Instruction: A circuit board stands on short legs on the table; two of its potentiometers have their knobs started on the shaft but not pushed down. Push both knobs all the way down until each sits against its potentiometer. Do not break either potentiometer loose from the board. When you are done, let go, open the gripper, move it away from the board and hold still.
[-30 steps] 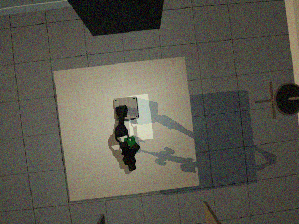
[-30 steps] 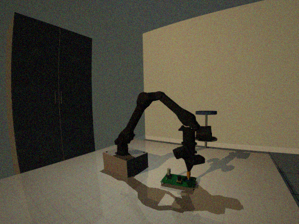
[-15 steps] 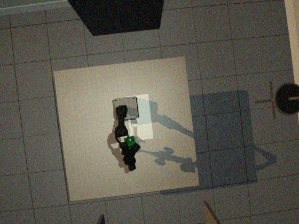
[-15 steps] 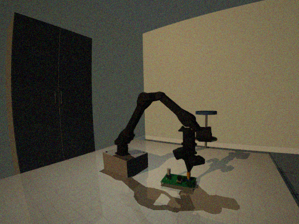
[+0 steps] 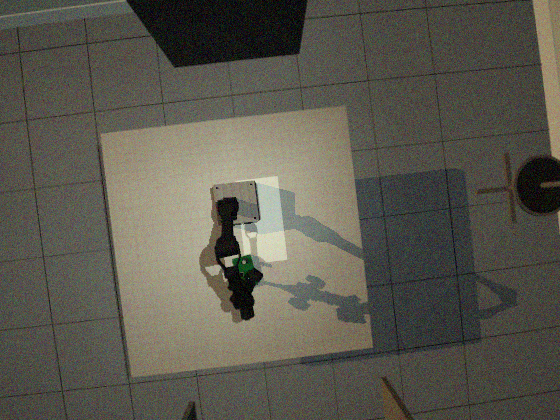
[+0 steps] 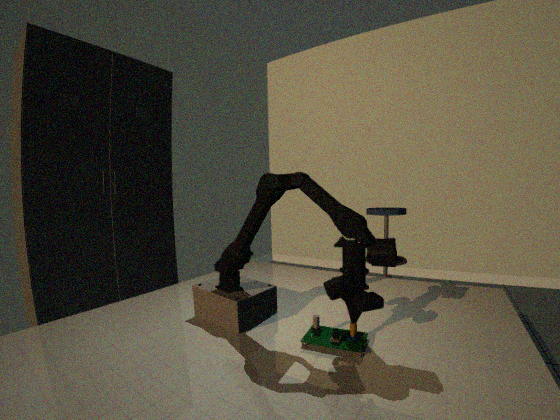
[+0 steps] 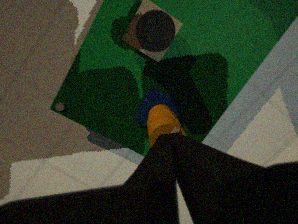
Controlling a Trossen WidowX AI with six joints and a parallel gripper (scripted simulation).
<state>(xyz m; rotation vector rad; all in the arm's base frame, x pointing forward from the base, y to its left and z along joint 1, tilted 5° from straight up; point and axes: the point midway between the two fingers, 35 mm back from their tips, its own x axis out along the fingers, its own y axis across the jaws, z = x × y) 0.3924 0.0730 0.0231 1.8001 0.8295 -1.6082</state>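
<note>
Right now my gripper tip is 1 cm above the yellow knob. The rest, counted from my gripper tip: pale knob (10 cm behind, 2 cm to the right, 2 cm below).
</note>
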